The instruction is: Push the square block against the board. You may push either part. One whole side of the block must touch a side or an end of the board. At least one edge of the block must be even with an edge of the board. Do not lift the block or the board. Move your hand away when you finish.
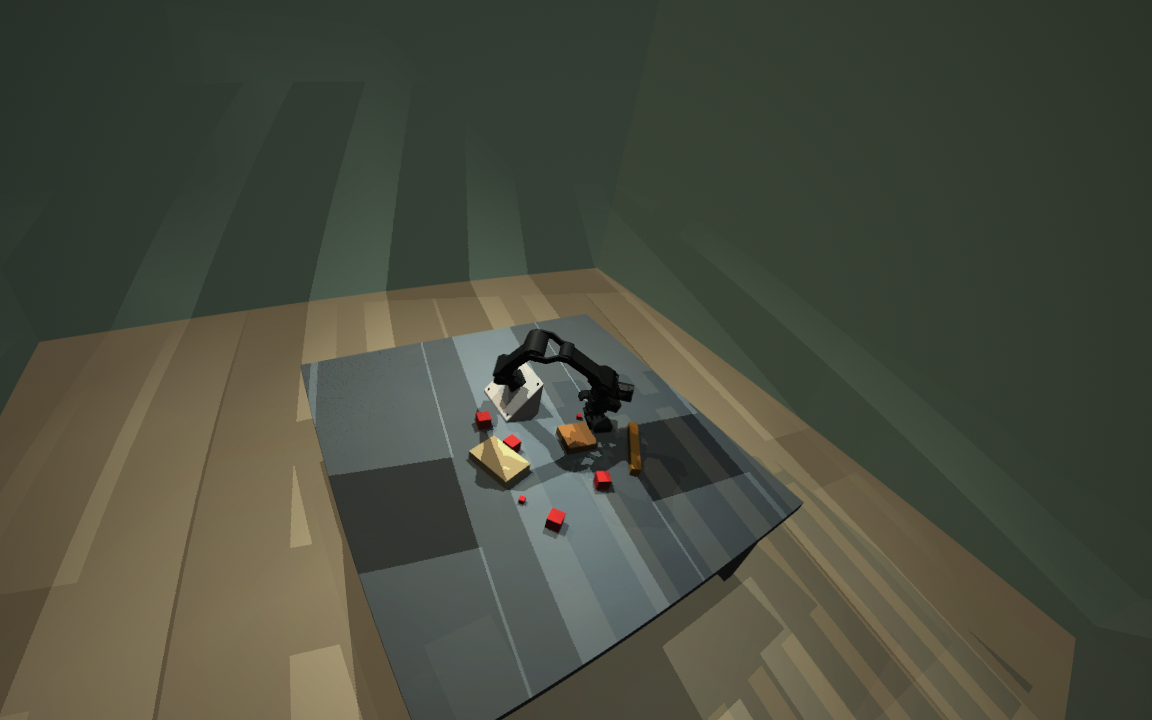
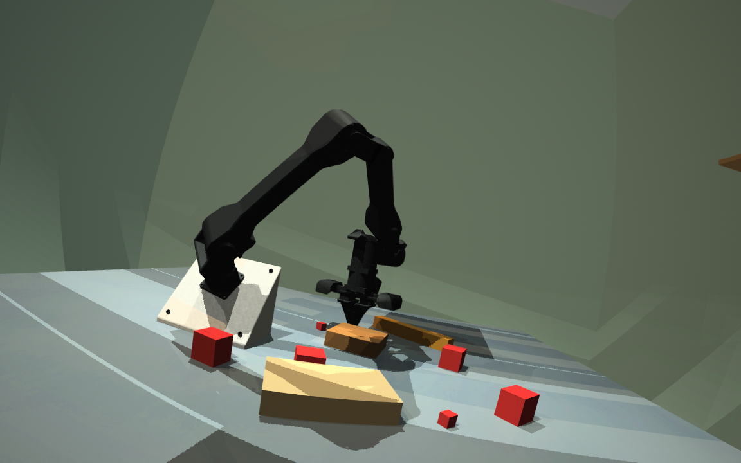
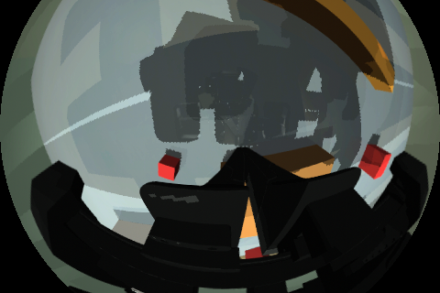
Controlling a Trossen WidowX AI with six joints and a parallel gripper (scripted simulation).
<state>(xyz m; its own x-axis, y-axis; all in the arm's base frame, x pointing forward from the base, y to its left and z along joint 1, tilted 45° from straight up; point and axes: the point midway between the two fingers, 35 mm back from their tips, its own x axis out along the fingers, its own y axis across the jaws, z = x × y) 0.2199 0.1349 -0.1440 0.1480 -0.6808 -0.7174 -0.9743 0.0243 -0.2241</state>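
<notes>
Now: gripper tip 30 mm short of the square block and 70 mm to the left of it. Round my gripper tip: tan board: 60 mm ahead, 340 mm to the right; then orange bar: 130 mm ahead, 100 mm to the left.
</notes>
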